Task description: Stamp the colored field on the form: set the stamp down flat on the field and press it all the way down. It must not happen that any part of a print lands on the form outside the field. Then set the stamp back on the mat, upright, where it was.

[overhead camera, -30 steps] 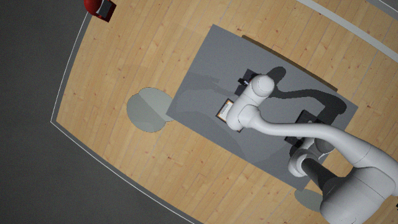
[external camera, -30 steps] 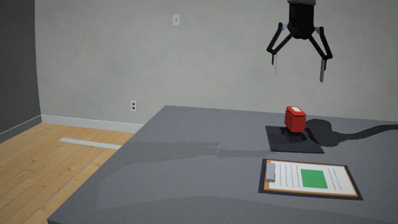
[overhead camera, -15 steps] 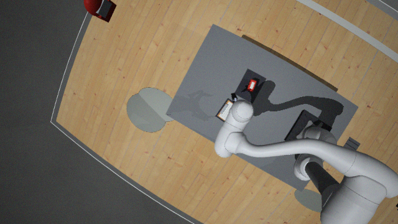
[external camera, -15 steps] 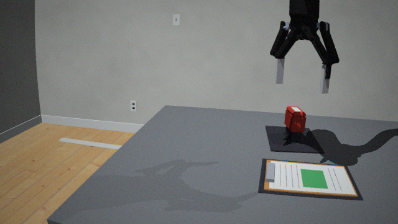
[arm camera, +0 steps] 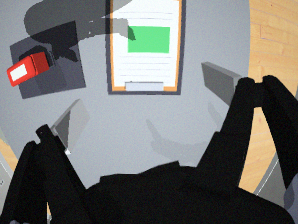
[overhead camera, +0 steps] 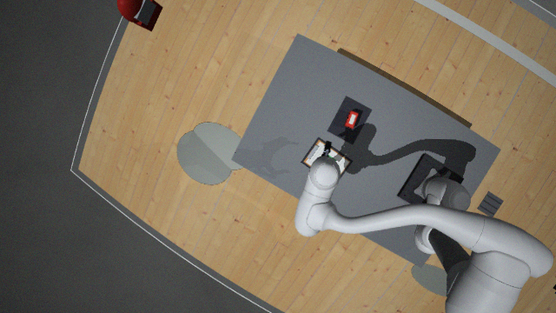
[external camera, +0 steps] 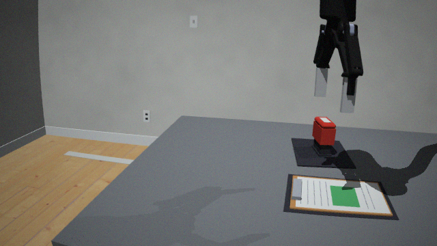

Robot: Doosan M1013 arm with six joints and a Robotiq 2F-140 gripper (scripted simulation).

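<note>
Now: the red stamp 10 mm behind my hand, 270 mm to the right of it and 160 mm below it. The rest, counted from my hand: dark mat 10 mm behind, 270 mm to the right, 210 mm below; form 30 mm behind, 10 mm to the left, 210 mm below.
</note>
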